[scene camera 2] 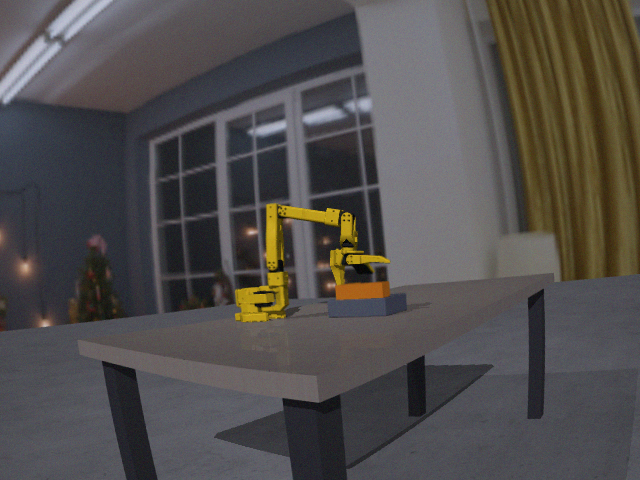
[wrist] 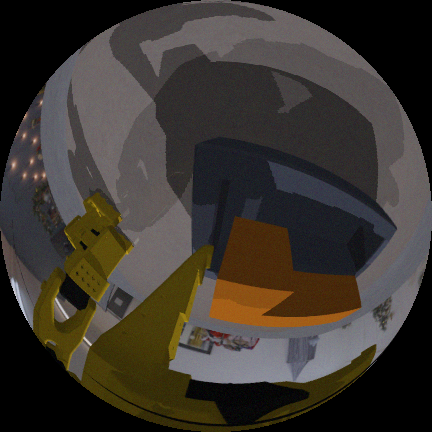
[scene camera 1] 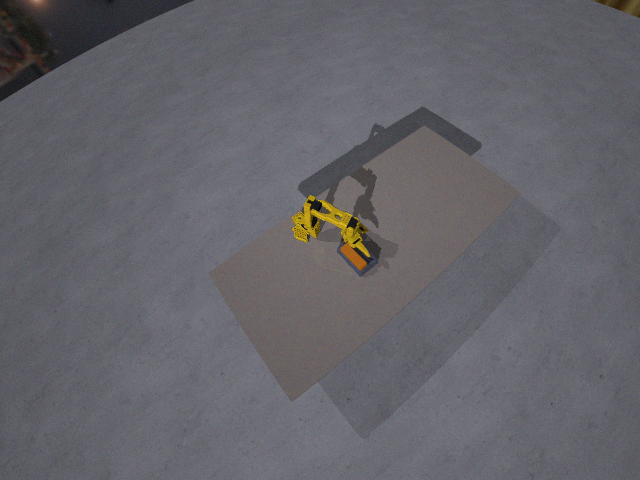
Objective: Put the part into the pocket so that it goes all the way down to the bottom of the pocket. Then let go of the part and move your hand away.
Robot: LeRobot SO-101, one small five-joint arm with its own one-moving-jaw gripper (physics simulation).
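Places are measured from the arm's base along level axes (x back, y right, z up), in metres.
Where they show: end effector, tool point: (scene camera 2: 343, 295) (wrist: 212, 254) (scene camera 1: 347, 243); arm's base, origin of the base link: (scene camera 2: 267, 319) (wrist: 116, 226) (scene camera 1: 309, 234).
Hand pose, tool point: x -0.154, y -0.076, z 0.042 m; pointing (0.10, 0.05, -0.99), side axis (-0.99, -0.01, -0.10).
Observation:
Each offset is from my tool point to the top centre of the thing. Level surfaces: height alone.
The orange part {dy +0.006, dx -0.062, dz +0.024 m} (scene camera 1: 354, 257) (scene camera 2: 361, 290) (wrist: 257, 250) looks L-shaped in the wrist view. It lies about level, with much of its height above the rim of the blue-grey pocket block {dy -0.004, dx -0.056, dz -0.006 m} (scene camera 1: 361, 273) (scene camera 2: 359, 308) (wrist: 201, 220). It covers one long side of the opening; the dark pocket floor shows along the other side. Its underside is hidden. My gripper (scene camera 1: 355, 249) (scene camera 2: 363, 272) (wrist: 290, 300) is wide open and empty, above the part. The fixed jaw's tip is close to one end of the part; the moving jaw is swung far out and up.
The block stands on the beige table {dz -0.042 m} (scene camera 1: 289, 310) (scene camera 2: 232, 351), in front of the yellow arm's base (scene camera 1: 300, 228) (scene camera 2: 261, 304) (wrist: 92, 265). Shadows of the arm and block fall on the table top. Dark table legs (scene camera 2: 315, 439) stand below.

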